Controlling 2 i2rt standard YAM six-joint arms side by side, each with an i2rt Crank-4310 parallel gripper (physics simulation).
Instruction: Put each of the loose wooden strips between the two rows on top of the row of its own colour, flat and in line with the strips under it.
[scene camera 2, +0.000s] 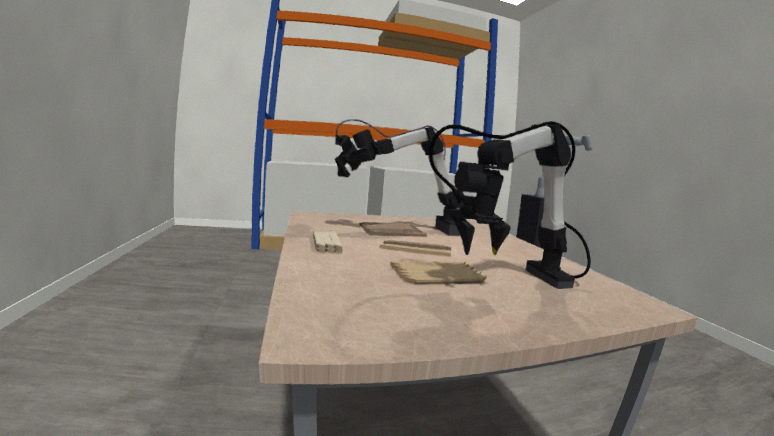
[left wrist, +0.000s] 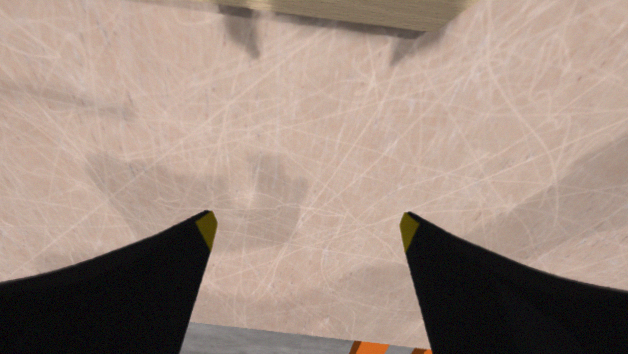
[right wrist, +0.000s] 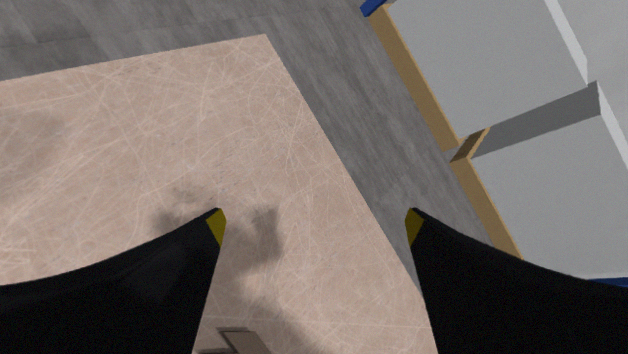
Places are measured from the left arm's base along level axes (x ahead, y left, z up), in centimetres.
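Pixels of known places: left gripper, between the fingertips: (scene camera 2: 480, 254) (left wrist: 308, 216); right gripper, between the fingertips: (scene camera 2: 342, 169) (right wrist: 315, 212); left arm's base, origin of its link: (scene camera 2: 549, 271); right arm's base, origin of its link: (scene camera 2: 448, 221).
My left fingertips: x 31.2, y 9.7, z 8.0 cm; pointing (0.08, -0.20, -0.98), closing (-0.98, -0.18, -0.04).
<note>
For each thing: its top centre in the pictures, then the offset to it from my left fingertips. "spot": a spot on its surface instead. Level surfaces: height alone.
- tan row, a spot on its surface: (scene camera 2: 438, 273) spot: dx +7.1, dy -11.1, dz -8.8 cm
- dark brown strip, centre of its top: (scene camera 2: 417, 243) dx +3.7, dy -48.3, dz -9.0 cm
- light tan strip, centre of its top: (scene camera 2: 415, 248) dx +6.4, dy -40.7, dz -9.0 cm
- tan wooden piece, a spot on its surface: (left wrist: 350, 12) spot: dx -0.6, dy -7.3, dz -9.0 cm
- brown wood, a spot on its surface: (right wrist: 250, 342) spot: dx +19.4, dy -86.7, dz -9.0 cm
- table, height of its surface: dz -10.3 cm
A brown row of strips (scene camera 2: 392, 228) lies at the back of the table and a tan row (scene camera 2: 438, 273) nearer the camera. Between them lie two loose strips side by side, a dark brown strip (scene camera 2: 427, 245) and a light tan strip (scene camera 2: 414, 250). My left gripper (scene camera 2: 480, 252) (left wrist: 308, 216) is open and empty, pointing down above the table to the right of the loose strips. Part of a tan wooden piece (left wrist: 350, 12) shows in the left wrist view; which one, I cannot tell. My right gripper (scene camera 2: 340, 157) (right wrist: 315, 212) is open and empty, high above the far left of the table.
A stack of pale wooden pieces (scene camera 2: 327, 241) lies near the table's left edge. A piece of brown wood (right wrist: 250, 342) shows at the bottom of the right wrist view. A blue and orange rack (scene camera 2: 490, 81) stands behind the table (scene camera 2: 324, 330).
</note>
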